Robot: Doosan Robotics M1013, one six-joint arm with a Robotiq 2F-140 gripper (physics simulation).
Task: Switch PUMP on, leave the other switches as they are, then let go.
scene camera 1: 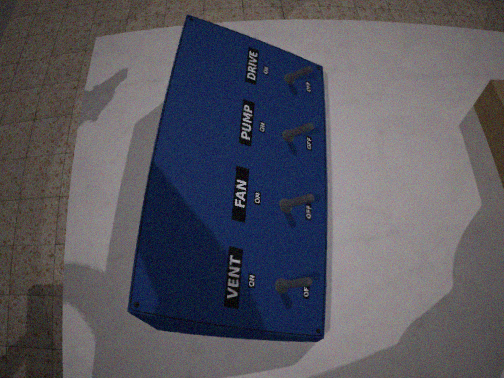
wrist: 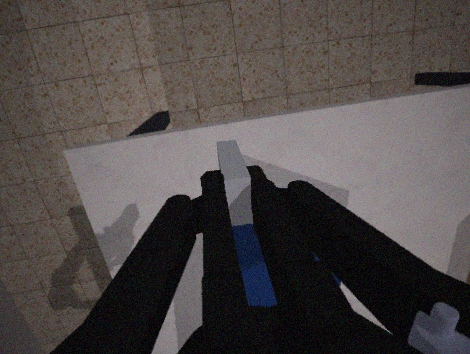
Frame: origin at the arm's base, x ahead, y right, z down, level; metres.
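Where they show: gripper, fingertip midpoint: [wrist: 227,158].
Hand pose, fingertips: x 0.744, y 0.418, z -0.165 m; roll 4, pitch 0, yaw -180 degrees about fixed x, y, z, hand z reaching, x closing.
Observation:
After its pixels a point has its place.
The blue switch box [scene camera 1: 200,90] {z -0.051, x 0.726, y 0.061 m} [wrist: 256,280] {z -0.049, x 0.711, y 0.186 m} lies on the white table and shows in part behind the gripper in the wrist view. The PUMP lever [scene camera 1: 298,132] {z -0.005, x 0.577, y 0.012 m} leans right, to its OFF label. The DRIVE lever [scene camera 1: 299,75] {z -0.004, x 0.565, y 0.131 m}, the FAN lever [scene camera 1: 297,203] {z -0.006, x 0.588, y -0.108 m} and the VENT lever [scene camera 1: 294,284] {z -0.009, x 0.598, y -0.225 m} also lean to OFF. My gripper [wrist: 227,158] {z -0.165, x 0.744, y 0.418 m} is shut with nothing held, its pale fingertips together. It does not show in the scene view, and no lever shows near its tips in the wrist view; its exact distance from the box I cannot tell.
The white table [scene camera 1: 400,75] {z 0.108, x 0.316, y 0.242 m} [wrist: 350,130] {z 0.108, x 0.493, y 0.364 m} has its edge beyond the fingertips in the wrist view, with tiled floor [wrist: 200,60] past it. A brown block [scene camera 1: 495,115] {z 0.047, x 0.142, y 0.101 m} stands at the right of the scene view. Arm shadows fall across the table and part of the box.

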